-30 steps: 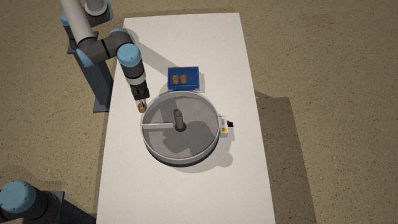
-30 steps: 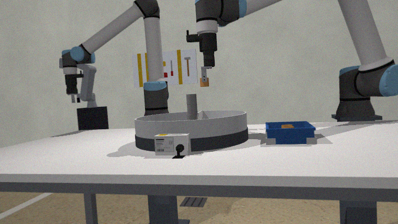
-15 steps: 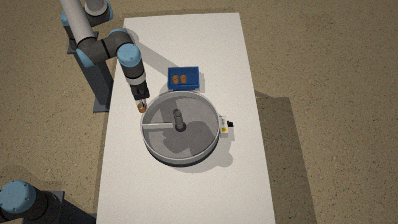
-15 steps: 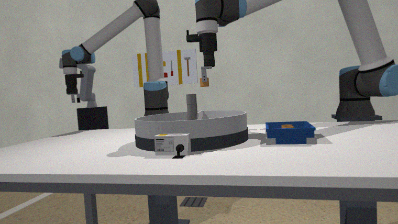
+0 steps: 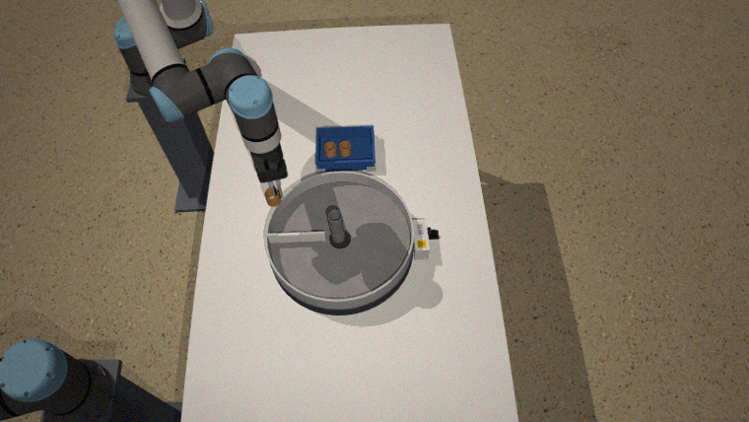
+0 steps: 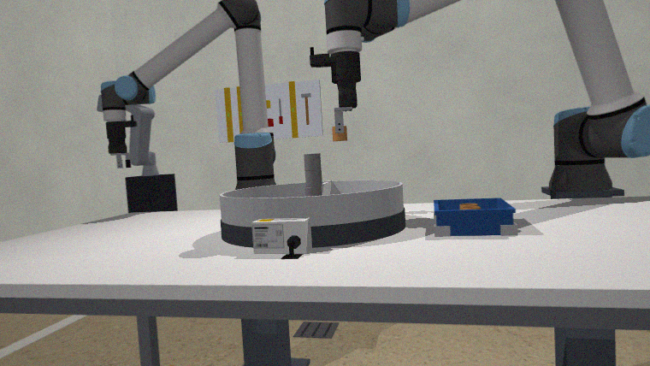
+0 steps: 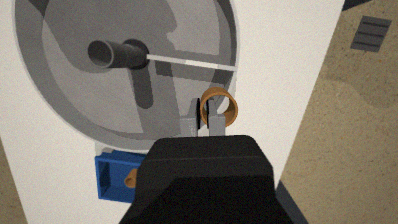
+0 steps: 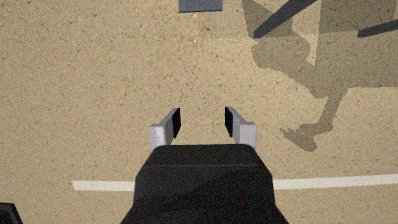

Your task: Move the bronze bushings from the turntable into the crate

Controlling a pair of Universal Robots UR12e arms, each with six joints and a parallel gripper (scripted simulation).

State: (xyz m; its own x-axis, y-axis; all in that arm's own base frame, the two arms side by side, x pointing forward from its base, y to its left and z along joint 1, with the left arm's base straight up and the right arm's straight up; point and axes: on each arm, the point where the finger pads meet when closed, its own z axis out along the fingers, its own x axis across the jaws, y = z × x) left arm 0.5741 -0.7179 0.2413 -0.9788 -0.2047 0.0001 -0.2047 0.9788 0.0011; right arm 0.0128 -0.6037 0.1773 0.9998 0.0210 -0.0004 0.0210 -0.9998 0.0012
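Observation:
My left gripper is now 310 mm to the right of the blue crate, 220 mm above it and 170 mm short of it.

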